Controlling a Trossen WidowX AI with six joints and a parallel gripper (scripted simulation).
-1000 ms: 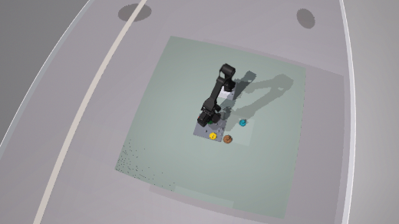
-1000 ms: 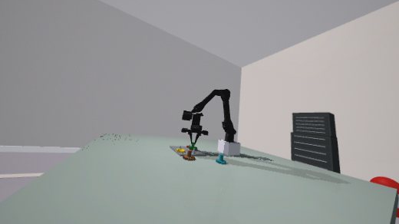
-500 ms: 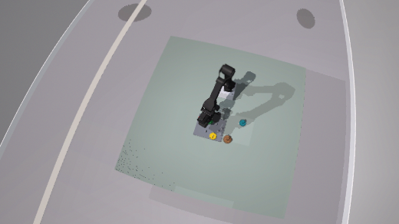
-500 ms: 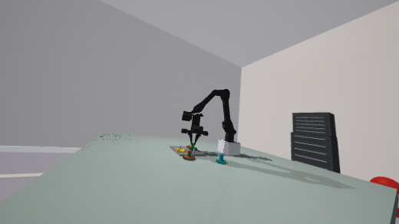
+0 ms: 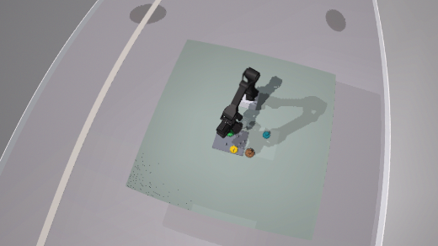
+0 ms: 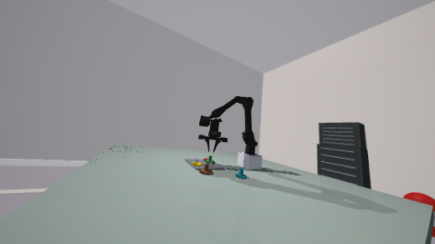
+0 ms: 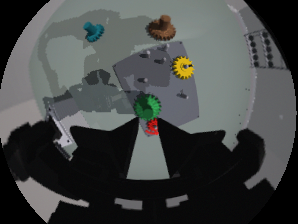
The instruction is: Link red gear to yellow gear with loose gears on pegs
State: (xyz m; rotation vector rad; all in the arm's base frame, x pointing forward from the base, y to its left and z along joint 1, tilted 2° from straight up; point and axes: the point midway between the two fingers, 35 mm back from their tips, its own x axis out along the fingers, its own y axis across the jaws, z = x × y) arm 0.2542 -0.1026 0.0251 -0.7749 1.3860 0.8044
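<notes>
Now: gripper tip 5 cm above the green gear. The rest, counted from my gripper tip: brown gear 12 cm ahead, 15 cm to the left, 6 cm below; then yellow gear 12 cm ahead, 5 cm to the left, 6 cm below; then red gear 5 cm to the right, 6 cm below.
</notes>
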